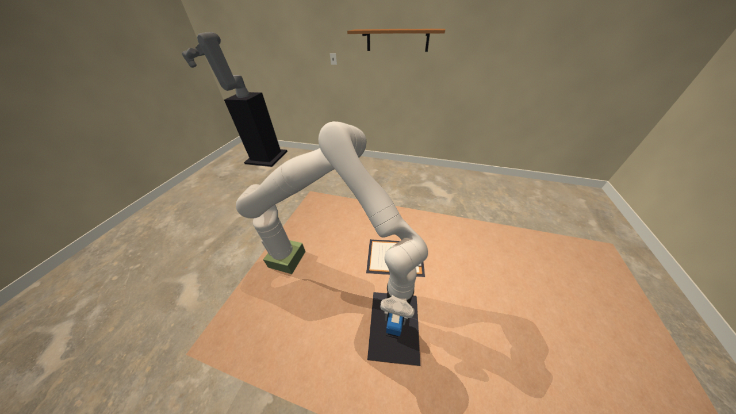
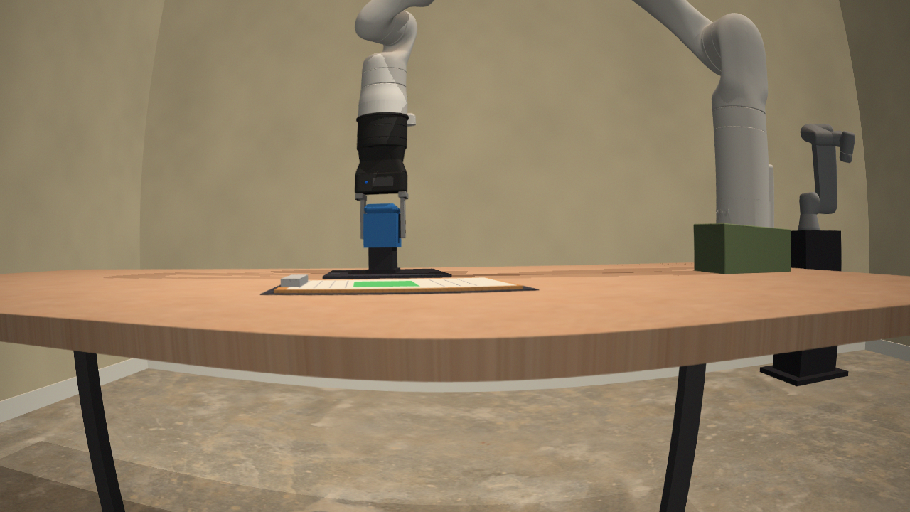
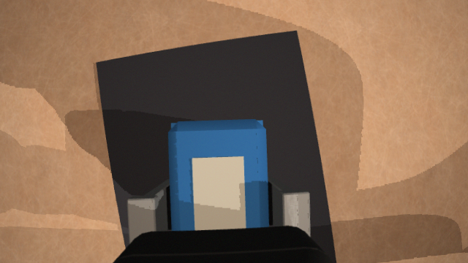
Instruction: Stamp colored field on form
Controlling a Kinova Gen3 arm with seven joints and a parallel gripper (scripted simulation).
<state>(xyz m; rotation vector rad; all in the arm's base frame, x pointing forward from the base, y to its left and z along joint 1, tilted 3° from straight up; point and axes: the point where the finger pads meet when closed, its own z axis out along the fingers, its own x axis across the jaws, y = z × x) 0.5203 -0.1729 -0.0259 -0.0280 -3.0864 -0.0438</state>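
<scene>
My hand is 2 cm above the blue stamp. The rest, counted from my hand: form (29 cm to the left, 7 cm below, 2 cm behind); then dark mat (7 cm below); then black base (5 cm below).
</scene>
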